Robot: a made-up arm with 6 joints. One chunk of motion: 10 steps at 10 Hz.
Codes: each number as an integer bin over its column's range. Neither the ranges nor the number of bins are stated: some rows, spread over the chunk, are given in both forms.
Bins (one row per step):
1: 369 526 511 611 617 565
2: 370 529 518 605 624 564
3: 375 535 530 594 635 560
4: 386 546 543 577 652 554
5: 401 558 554 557 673 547
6: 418 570 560 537 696 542
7: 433 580 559 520 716 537
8: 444 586 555 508 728 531
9: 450 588 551 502 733 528
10: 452 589 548 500 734 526
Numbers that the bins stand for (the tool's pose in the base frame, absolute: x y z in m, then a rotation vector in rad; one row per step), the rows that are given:
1: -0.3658 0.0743 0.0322 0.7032 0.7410 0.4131
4: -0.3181 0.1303 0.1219 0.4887 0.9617 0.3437
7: -0.1864 0.2256 0.1668 0.1293 1.3653 0.2365
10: -0.1331 0.2509 0.1359 0.0032 1.4788 0.1671
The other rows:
2: -0.3630 0.0827 0.0519 0.6653 0.7851 0.4068
3: -0.3489 0.0995 0.0855 0.5959 0.8545 0.3815
5: -0.2761 0.1640 0.1528 0.3626 1.0941 0.2995
6: -0.2284 0.1976 0.1696 0.2365 1.2392 0.2680
8: -0.1556 0.2424 0.1556 0.0536 1.4410 0.1986
9: -0.1387 0.2480 0.1443 0.0158 1.4725 0.1797

